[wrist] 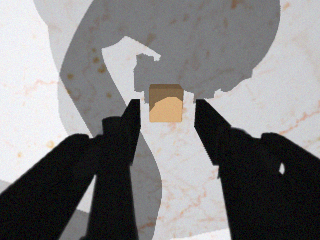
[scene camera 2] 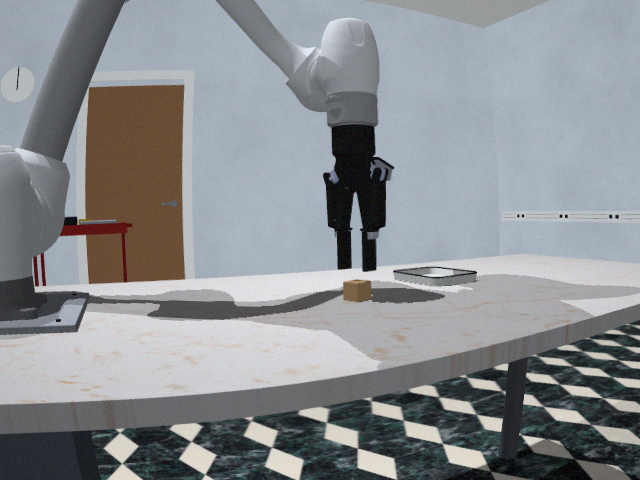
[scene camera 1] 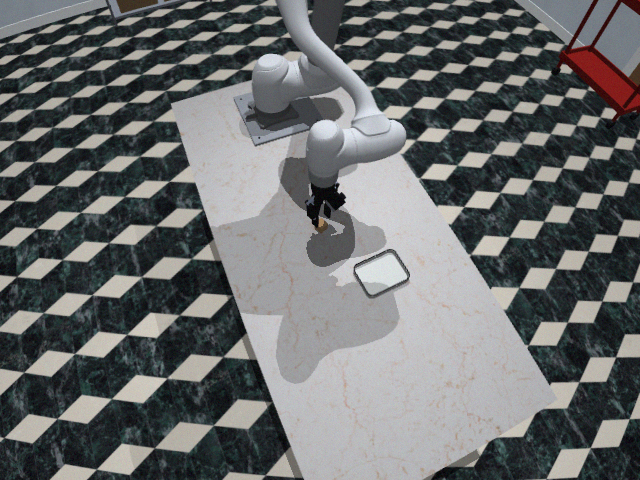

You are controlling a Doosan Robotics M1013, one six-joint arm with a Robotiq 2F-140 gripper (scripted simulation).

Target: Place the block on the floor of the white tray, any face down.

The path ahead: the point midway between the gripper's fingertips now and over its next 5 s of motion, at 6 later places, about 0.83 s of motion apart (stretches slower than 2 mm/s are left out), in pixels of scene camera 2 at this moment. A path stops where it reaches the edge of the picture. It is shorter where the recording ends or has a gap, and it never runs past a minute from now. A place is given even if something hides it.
The gripper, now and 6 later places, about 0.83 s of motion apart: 356, 269; 356, 280; 357, 297; 356, 277; 366, 263; 433, 253; 434, 270
